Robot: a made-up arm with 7 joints. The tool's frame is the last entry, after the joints.
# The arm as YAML. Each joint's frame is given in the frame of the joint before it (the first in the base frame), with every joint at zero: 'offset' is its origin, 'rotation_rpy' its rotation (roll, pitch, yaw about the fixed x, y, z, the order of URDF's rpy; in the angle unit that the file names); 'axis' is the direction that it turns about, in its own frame. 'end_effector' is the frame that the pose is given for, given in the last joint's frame.
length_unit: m
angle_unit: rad
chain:
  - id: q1
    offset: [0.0, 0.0, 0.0]
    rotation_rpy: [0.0, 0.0, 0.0]
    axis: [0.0, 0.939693, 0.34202]
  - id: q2
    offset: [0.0, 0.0, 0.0]
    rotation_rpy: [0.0, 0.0, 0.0]
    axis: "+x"
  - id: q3
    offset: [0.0, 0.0, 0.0]
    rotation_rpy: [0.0, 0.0, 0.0]
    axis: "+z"
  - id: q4
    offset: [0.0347, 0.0, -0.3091]
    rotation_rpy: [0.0, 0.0, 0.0]
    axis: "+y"
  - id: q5
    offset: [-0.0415, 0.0, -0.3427]
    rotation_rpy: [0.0, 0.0, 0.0]
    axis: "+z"
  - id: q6
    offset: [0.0, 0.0, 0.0]
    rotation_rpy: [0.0, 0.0, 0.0]
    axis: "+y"
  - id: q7
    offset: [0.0, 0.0, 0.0]
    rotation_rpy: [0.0, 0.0, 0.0]
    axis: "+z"
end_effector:
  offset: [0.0, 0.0, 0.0]
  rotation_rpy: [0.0, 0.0, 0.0]
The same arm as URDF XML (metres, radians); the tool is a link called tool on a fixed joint. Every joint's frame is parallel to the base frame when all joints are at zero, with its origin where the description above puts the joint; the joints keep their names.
<robot name="arm">
<link name="base"/>
<link name="link1"/>
<link name="link2"/>
<link name="link3"/>
<link name="link4"/>
<link name="link5"/>
<link name="link6"/>
<link name="link7"/>
<link name="tool"/>
<joint name="q1" type="continuous"><parent link="base"/><child link="link1"/><origin xyz="0 0 0"/><axis xyz="0 0.9397 0.342"/></joint>
<joint name="q2" type="continuous"><parent link="link1"/><child link="link2"/><origin xyz="0 0 0"/><axis xyz="1 0 0"/></joint>
<joint name="q3" type="continuous"><parent link="link2"/><child link="link3"/><origin xyz="0 0 0"/><axis xyz="0 0 1"/></joint>
<joint name="q4" type="continuous"><parent link="link3"/><child link="link4"/><origin xyz="0.0347 0 -0.3091"/><axis xyz="0 1 0"/></joint>
<joint name="q5" type="continuous"><parent link="link4"/><child link="link5"/><origin xyz="-0.0415 0 -0.3427"/><axis xyz="0 0 1"/></joint>
<joint name="q6" type="continuous"><parent link="link5"/><child link="link6"/><origin xyz="0 0 0"/><axis xyz="0 1 0"/></joint>
<joint name="q7" type="continuous"><parent link="link6"/><child link="link7"/><origin xyz="0 0 0"/><axis xyz="0 0 1"/></joint>
<joint name="tool_joint" type="fixed"><parent link="link7"/><child link="tool"/><origin xyz="0 0 0"/></joint>
</robot>

